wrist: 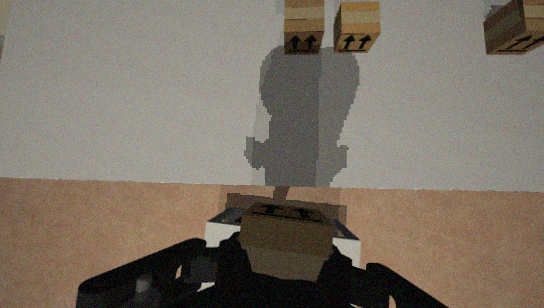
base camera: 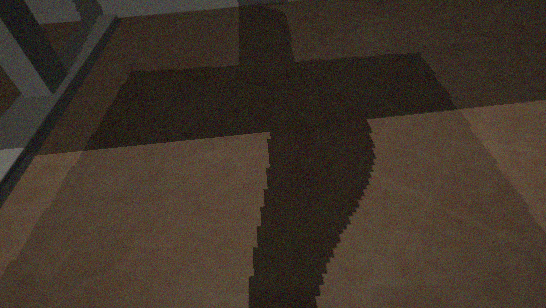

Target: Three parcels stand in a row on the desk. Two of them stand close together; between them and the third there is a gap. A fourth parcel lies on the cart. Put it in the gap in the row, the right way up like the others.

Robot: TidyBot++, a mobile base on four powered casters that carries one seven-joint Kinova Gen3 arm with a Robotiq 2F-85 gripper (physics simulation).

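Frame: origin at the arm's base, x ahead, y left, z up, level; metres.
Where they show: gripper, fingertip midpoint: (wrist: 283,243).
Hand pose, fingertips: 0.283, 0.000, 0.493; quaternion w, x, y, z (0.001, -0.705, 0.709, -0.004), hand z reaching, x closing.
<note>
Each offset is from my fingertips to the centre of the thing, as dx, dy, dz. Level surfaces: height alone.
Three cardboard parcels stand in a row at the top of the wrist view on the pale desk @[dz -0.169] (wrist: 125,100). The left parcel @[+0.289, -0.001, -0.140] (wrist: 304,27) and middle parcel @[+0.293, -0.084, -0.144] (wrist: 357,27) stand close together; a wide gap separates them from the right parcel @[+0.312, -0.332, -0.140] (wrist: 517,30), which is partly cut off. Arrows on their near faces point up. My gripper (wrist: 283,243) is shut on the fourth parcel @[+0.001, +0.000, +0.016] (wrist: 286,234), low in the wrist view, in front of the desk's front edge. Two arrows show on its far face, foreshortened. The row is ahead, with the gap to the right. The cart does not show.
The desk's front edge crosses the wrist view; brown floor @[dz -0.889] (wrist: 125,225) (base camera: 150,215) lies before it. The arm's shadow falls on the desk, reaching the two close parcels. A grey desk support (base camera: 30,120) runs along the left of the base view.
</note>
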